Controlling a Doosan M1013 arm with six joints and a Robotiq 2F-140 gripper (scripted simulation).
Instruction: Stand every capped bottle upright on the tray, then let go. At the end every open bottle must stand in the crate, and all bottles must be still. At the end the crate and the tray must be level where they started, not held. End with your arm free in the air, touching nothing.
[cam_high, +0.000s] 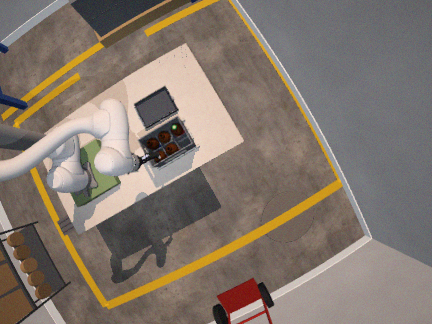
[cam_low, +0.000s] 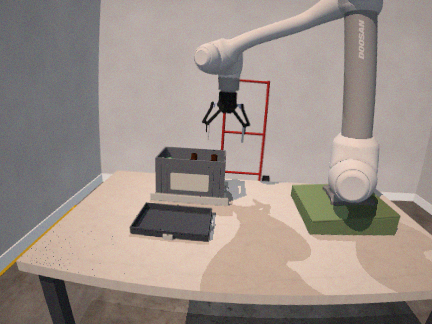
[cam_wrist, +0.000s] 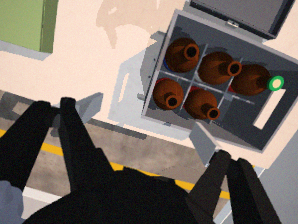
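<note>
The bottle lies 200 mm ahead of my hand, 140 mm to the left of it and 140 mm below it. Round my hand: dark tray: 120 mm ahead, 360 mm to the left, 220 mm below; crate: 120 mm ahead, 80 mm to the left, 150 mm below.
</note>
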